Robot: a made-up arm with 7 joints.
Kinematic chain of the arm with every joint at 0, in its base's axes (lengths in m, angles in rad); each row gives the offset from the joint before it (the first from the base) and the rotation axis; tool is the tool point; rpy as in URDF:
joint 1: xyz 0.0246 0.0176 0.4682 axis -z
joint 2: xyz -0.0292 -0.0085 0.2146 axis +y
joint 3: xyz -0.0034 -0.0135 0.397 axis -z
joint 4: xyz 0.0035 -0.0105 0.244 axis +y
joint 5: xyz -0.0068 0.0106 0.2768 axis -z
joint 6: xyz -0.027 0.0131 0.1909 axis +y
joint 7: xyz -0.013 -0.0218 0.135 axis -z
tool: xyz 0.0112 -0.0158 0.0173 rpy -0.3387 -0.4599 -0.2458
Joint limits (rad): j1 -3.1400..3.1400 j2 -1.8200..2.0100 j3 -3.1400..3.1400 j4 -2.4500..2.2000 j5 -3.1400..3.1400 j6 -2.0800..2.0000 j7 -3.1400..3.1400
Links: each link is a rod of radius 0.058 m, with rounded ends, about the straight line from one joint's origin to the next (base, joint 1, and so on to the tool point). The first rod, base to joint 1, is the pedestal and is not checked.
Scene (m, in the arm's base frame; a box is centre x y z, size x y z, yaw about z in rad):
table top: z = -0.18
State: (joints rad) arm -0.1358 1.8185 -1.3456 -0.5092 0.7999 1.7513 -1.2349
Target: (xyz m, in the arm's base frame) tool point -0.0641 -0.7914 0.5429
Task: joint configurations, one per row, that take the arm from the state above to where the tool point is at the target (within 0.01 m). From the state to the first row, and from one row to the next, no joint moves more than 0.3 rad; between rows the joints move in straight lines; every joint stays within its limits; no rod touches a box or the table.
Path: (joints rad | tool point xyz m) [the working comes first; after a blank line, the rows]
Joints at the target: 1.0789 1.7733 -1.3234 -1.5170 1.0487 1.7703 -1.1966
Straight joint move there: clear.

1: 0.1071 1.8095 -1.3412 -0.7108 0.8497 1.7551 -1.2272 | 0.9408 -0.3458 0.4072
2: 0.3501 1.8004 -1.3367 -0.9123 0.8994 1.7589 -1.2196 | 0.7542 -0.6060 0.4433
3: 0.5930 1.7914 -1.3323 -1.1139 0.9492 1.7627 -1.2119 | 0.4959 -0.7750 0.4791
4: 0.8360 1.7823 -1.3278 -1.3155 0.9990 1.7665 -1.2043 | 0.2083 -0.8362 0.5130
5: 1.0789 1.7733 -1.3234 -1.5170 1.0487 1.7703 -1.1966 | -0.0641 -0.7914 0.5429

